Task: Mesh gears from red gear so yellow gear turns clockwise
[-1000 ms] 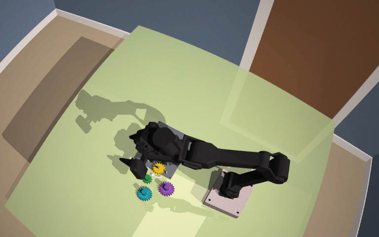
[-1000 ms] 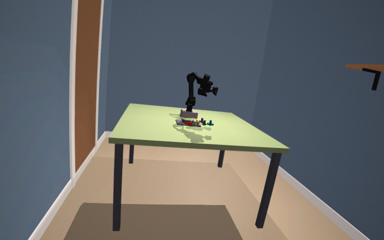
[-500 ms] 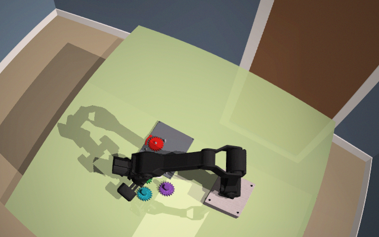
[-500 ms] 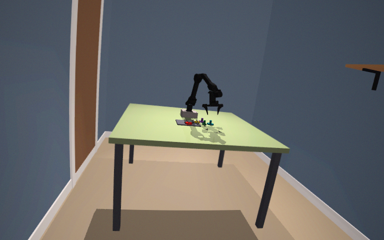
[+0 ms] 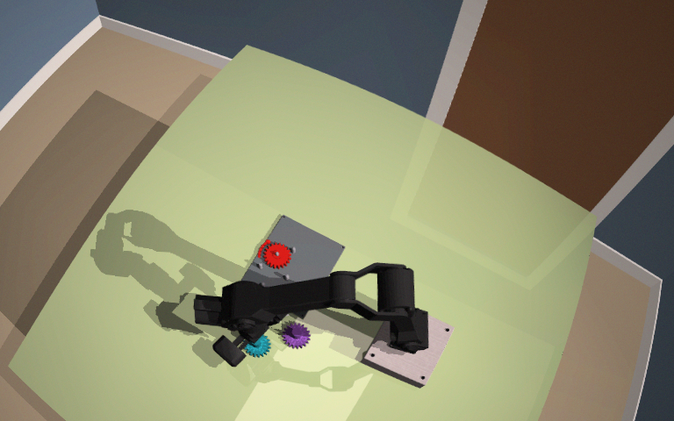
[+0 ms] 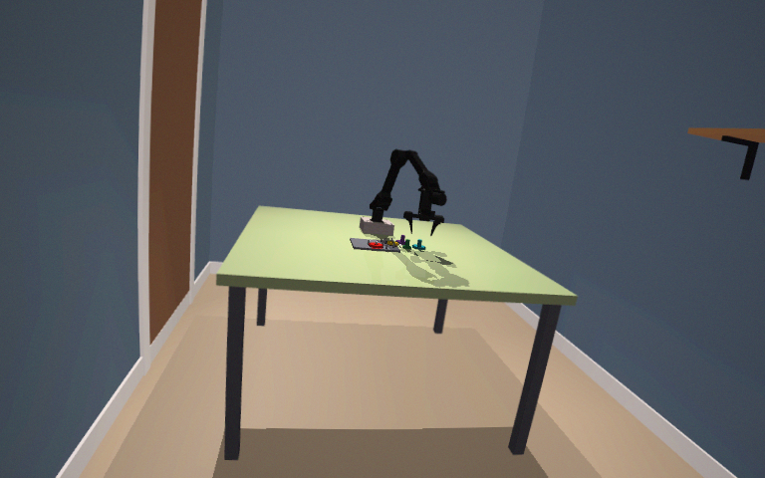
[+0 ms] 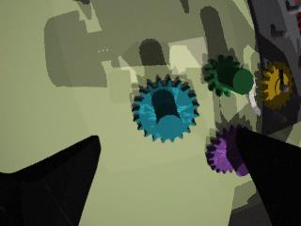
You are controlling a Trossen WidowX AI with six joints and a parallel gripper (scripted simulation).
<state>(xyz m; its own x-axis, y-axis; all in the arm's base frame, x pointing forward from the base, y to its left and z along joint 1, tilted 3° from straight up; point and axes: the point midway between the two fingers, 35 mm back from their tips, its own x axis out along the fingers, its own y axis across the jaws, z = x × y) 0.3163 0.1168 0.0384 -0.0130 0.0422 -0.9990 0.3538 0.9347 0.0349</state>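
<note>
Right now my gripper tip is 5 cm above the teal gear. Round my gripper tip: white arrow: 9 cm to the right, 6 cm below, 2 cm behind; purple gear: 8 cm behind, 6 cm to the right, 5 cm below; green gear: 7 cm to the right, 5 cm below, 1 cm ahead.
</note>
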